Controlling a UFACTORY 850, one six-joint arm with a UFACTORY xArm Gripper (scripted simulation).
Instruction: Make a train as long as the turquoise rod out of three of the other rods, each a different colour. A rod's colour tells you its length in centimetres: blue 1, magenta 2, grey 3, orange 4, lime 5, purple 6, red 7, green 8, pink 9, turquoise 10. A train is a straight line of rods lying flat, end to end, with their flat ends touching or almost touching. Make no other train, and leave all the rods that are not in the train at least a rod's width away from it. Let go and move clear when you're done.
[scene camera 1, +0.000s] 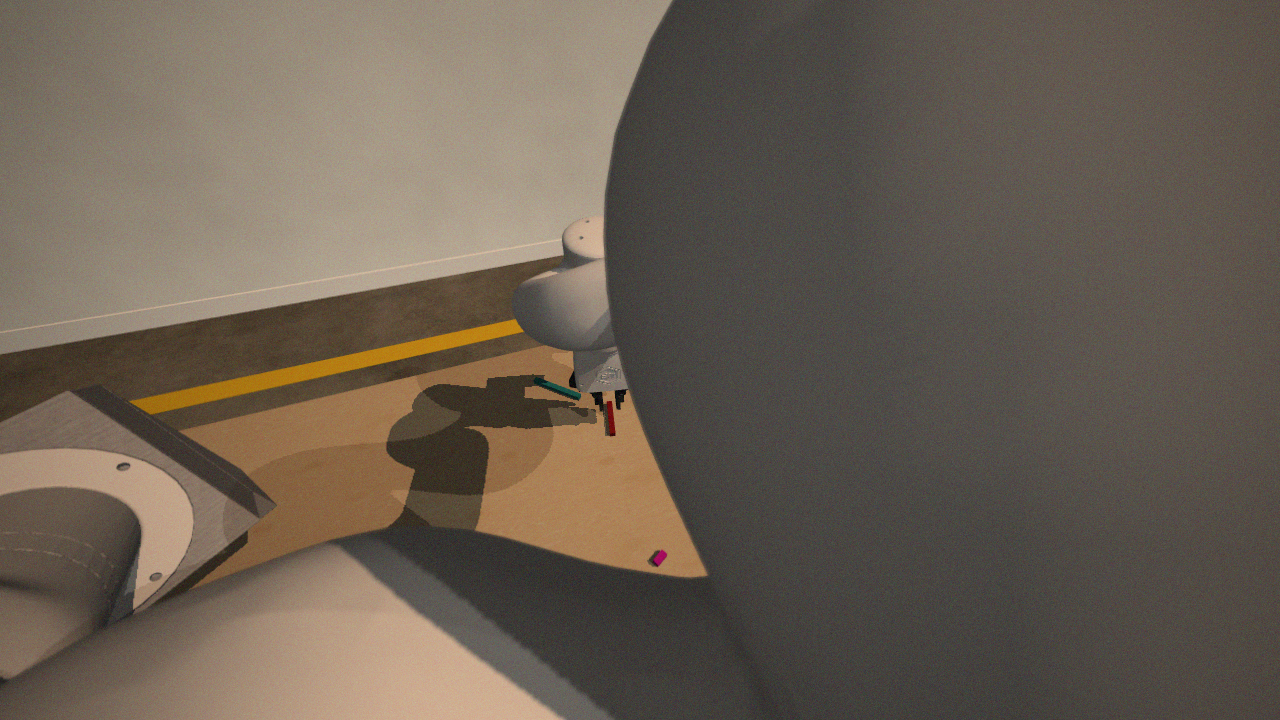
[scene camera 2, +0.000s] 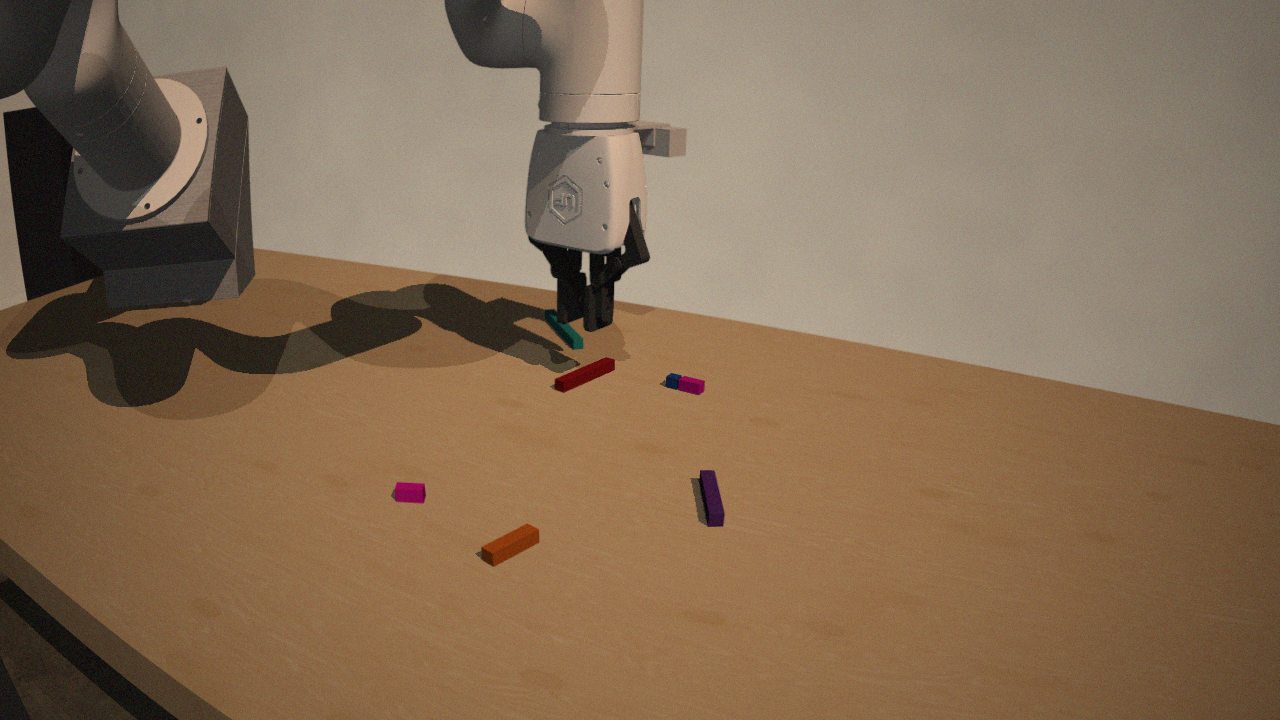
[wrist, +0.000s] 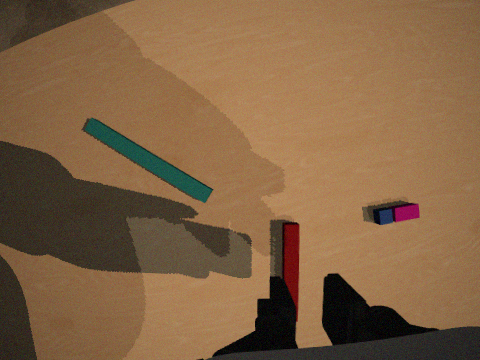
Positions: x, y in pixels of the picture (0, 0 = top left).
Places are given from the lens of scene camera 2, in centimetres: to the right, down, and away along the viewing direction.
my gripper (scene camera 2: 584, 324): -5, -3, 77
orange rod (scene camera 2: 526, 536): -7, 11, 52
purple rod (scene camera 2: 713, 506): 5, 9, 56
red rod (scene camera 2: 601, 367): -3, 1, 79
The marked spots on the orange rod and the red rod are 29 cm apart.
